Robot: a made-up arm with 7 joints. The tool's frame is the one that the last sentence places.
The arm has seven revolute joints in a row. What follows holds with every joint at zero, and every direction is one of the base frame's. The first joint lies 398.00 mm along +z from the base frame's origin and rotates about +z. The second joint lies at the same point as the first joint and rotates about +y. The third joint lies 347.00 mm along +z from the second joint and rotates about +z. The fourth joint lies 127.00 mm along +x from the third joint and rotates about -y. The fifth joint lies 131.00 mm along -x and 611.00 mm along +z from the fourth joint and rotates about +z. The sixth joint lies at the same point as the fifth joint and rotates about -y. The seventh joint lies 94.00 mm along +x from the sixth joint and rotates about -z. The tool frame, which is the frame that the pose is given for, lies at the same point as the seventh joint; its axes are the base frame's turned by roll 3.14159, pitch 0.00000 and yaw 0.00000 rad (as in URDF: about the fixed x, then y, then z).
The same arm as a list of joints. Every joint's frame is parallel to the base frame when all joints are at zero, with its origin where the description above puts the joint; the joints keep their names.
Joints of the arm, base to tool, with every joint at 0 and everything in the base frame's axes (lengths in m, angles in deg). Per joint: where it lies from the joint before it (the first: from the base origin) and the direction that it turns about. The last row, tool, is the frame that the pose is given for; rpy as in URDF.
joint 1: offset 0 0 0.398 axis 0 0 1
joint 2: offset 0 0 0 axis 0 1 0
joint 3: offset 0 0 0.347 axis 0 0 1
joint 4: offset 0.127 0 0 axis 0 -1 0
joint 5: offset -0.131 0 0.611 axis 0 0 1
joint 6: offset 0 0 0 axis 0 -1 0
joint 7: offset 0.094 0 0 axis 0 0 -1
tool: offset 0 0 0 rpy 180 0 0

